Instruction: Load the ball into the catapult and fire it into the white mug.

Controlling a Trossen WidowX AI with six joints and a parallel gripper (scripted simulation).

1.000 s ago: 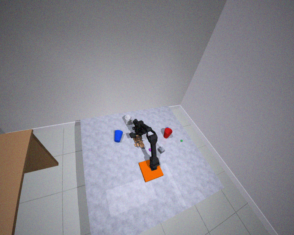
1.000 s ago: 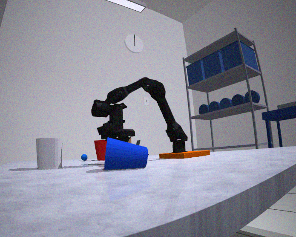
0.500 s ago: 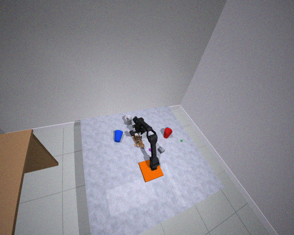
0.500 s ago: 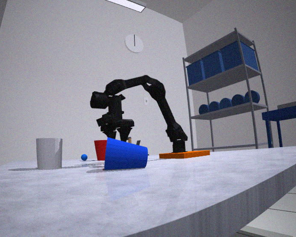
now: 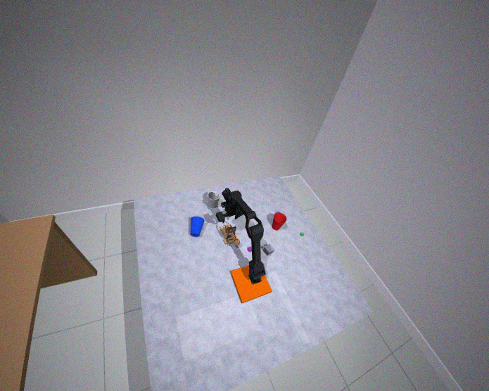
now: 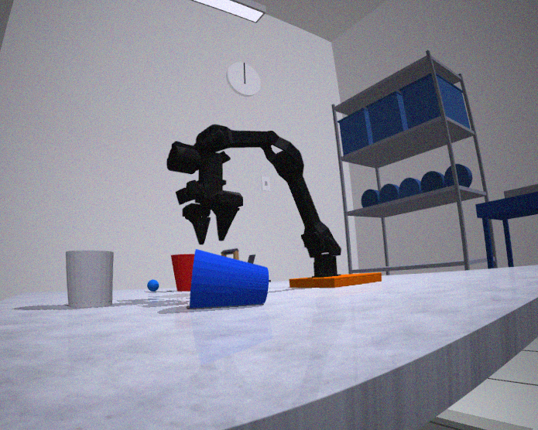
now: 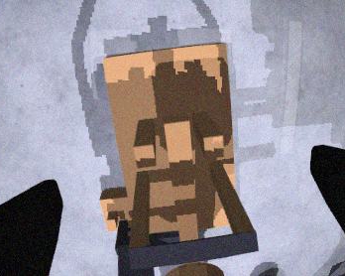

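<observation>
My gripper tip is now 19 cm past the purple ball, 11 cm above it and 10 cm to the left of it. The rest, counted from my gripper tip: grey block (23 cm behind, 22 cm to the right, 10 cm below); wooden catapult (7 cm below, 7 cm behind, 1 cm to the left); white mug (27 cm ahead, 9 cm below, 3 cm to the left).
</observation>
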